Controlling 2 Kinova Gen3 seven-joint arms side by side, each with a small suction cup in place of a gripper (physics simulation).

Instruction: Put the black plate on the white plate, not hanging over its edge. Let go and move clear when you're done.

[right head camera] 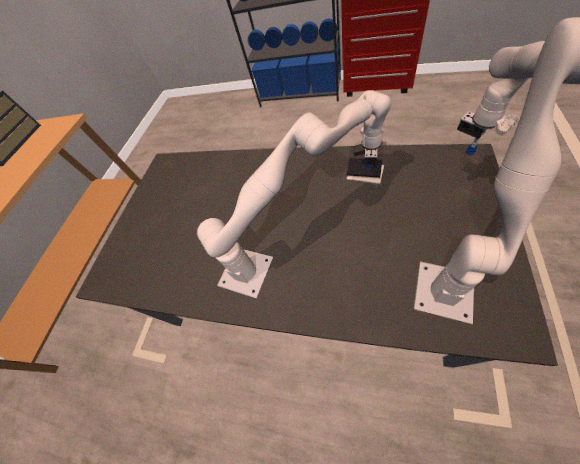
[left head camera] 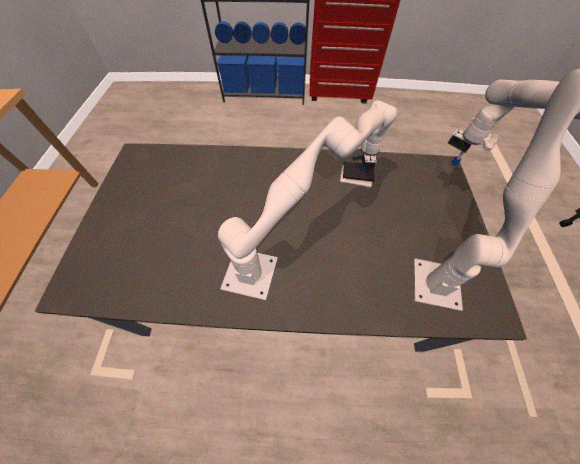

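Pixels of known places: left hand at its tool point: (right head camera: 369, 166) (left head camera: 362, 171); right hand at its tool point: (right head camera: 470, 152) (left head camera: 454, 163); left arm's base at its link origin: (right head camera: 245, 271) (left head camera: 249, 272); right arm's base at its link origin: (right head camera: 444, 290) (left head camera: 437, 283).
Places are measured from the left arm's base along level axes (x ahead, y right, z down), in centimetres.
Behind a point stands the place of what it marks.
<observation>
The black plate (left head camera: 354, 172) {x 55.5, y 33.7, z -6.9 cm} (right head camera: 356, 168) {x 55.6, y 32.4, z -6.9 cm} is at the back of the table, over the white plate (left head camera: 357, 183) {x 55.1, y 36.6, z -0.6 cm} (right head camera: 364, 179) {x 55.6, y 36.2, z -0.6 cm}. A strip of the white plate shows along the near edge in both views, at the left side in the left head view and at the right side in the right head view. I cannot tell whether the plates touch. My left gripper (left head camera: 363, 169) (right head camera: 370, 166) has its blue suction cup on the black plate's top and holds it, so it is shut on it. My right gripper (left head camera: 456, 162) (right head camera: 471, 149) hangs in the air at the back right with nothing on its cup.
The dark table (left head camera: 190, 210) {x 22.3, y -35.2, z 0.0 cm} (right head camera: 200, 200) {x 28.7, y -39.8, z 0.0 cm} carries both arm bases. A shelf rack (left head camera: 306, 75) (right head camera: 336, 75) with blue bins and a red drawer cabinet (left head camera: 345, 60) (right head camera: 380, 65) stand behind it. An orange bench (left head camera: 30, 215) (right head camera: 65, 260) is at the left.
</observation>
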